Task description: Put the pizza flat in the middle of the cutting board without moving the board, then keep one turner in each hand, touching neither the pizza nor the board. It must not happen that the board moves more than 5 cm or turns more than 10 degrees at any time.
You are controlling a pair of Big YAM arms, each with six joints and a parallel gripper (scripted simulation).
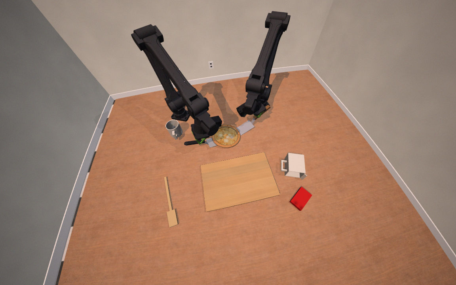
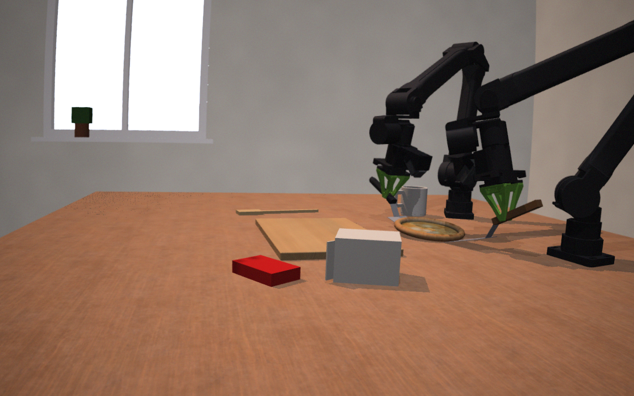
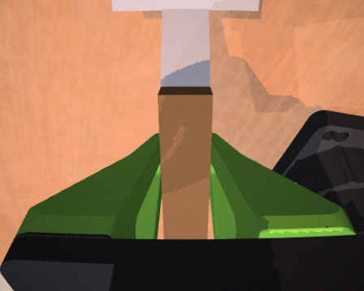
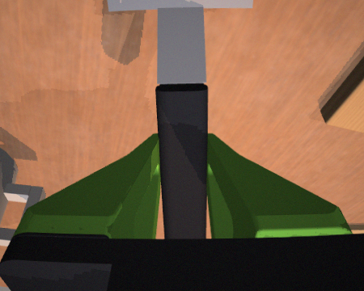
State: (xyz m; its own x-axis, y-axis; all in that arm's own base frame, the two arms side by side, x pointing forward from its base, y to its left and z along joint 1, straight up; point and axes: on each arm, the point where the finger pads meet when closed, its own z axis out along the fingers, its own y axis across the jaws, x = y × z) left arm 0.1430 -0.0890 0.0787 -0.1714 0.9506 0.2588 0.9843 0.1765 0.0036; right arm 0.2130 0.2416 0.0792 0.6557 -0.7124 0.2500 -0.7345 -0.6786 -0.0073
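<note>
My right hand is 6 cm past the pizza, 15 cm to the right of it and 7 cm above it. From my right hand the other things lie so: brown-handled turner: 12 cm behind, 33 cm to the left, 3 cm below; black-handled turner: 1 cm to the left, 2 cm below; cutting board: 22 cm ahead, 18 cm to the left, 7 cm below.
Right now the brown-handled turner is 1 cm ahead of my left hand, 3 cm to the right of it and 3 cm below it. Also, from my left hand: white boxy mug (33 cm ahead, 11 cm to the left, 4 cm below); then pizza (7 cm ahead, 21 cm to the right, 7 cm below); then black-handled turner (13 cm ahead, 35 cm to the right, 1 cm below).
</note>
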